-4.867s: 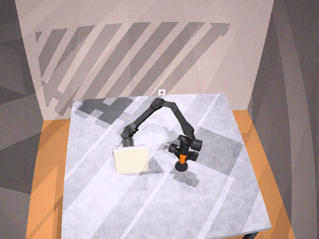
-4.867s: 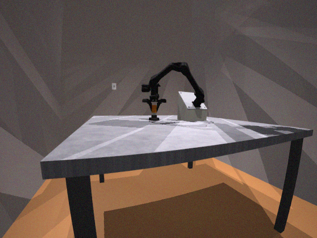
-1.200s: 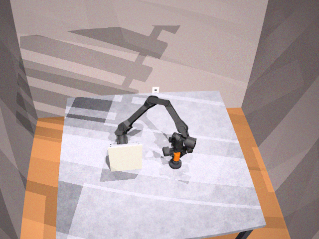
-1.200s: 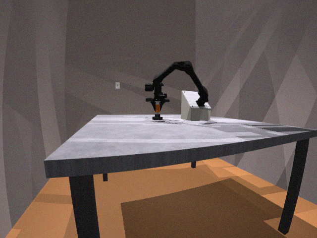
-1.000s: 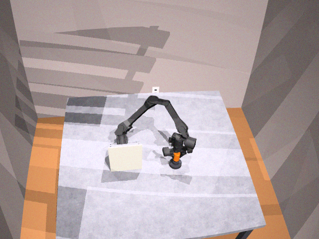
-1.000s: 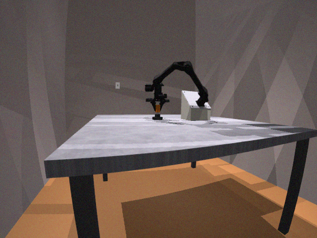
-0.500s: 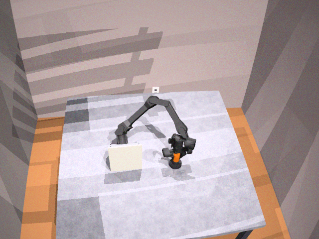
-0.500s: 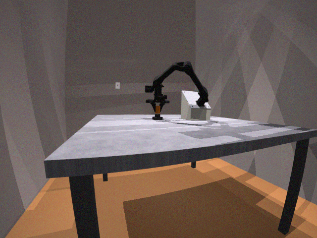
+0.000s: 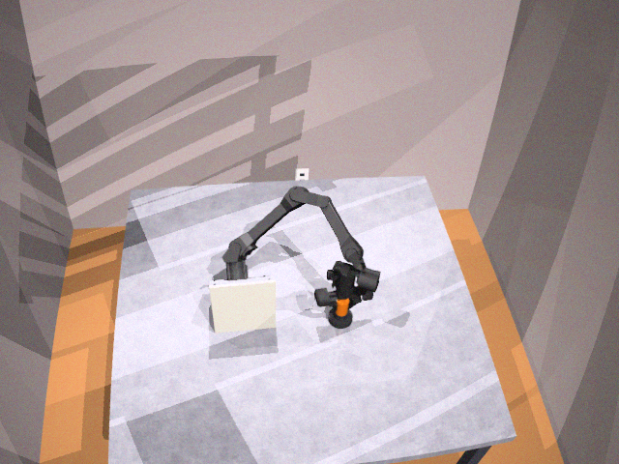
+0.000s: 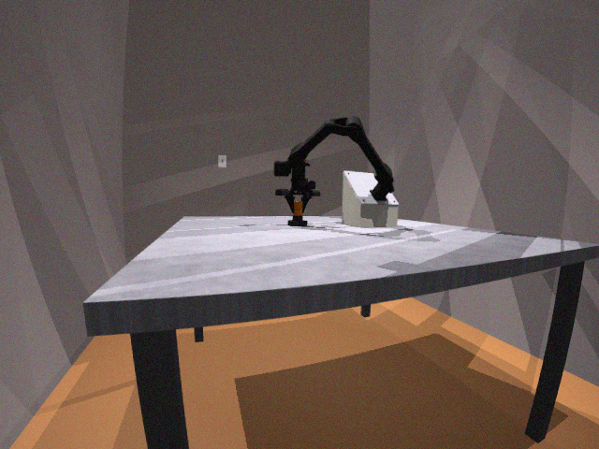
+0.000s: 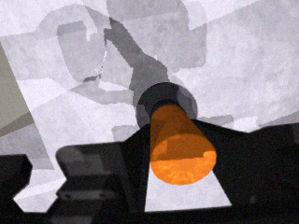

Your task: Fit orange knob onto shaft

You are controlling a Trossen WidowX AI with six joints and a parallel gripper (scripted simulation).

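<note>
Now: gripper tip 30 mm below the orange knob. Round my gripper tip: dark round pedestal: 20 mm below.
</note>
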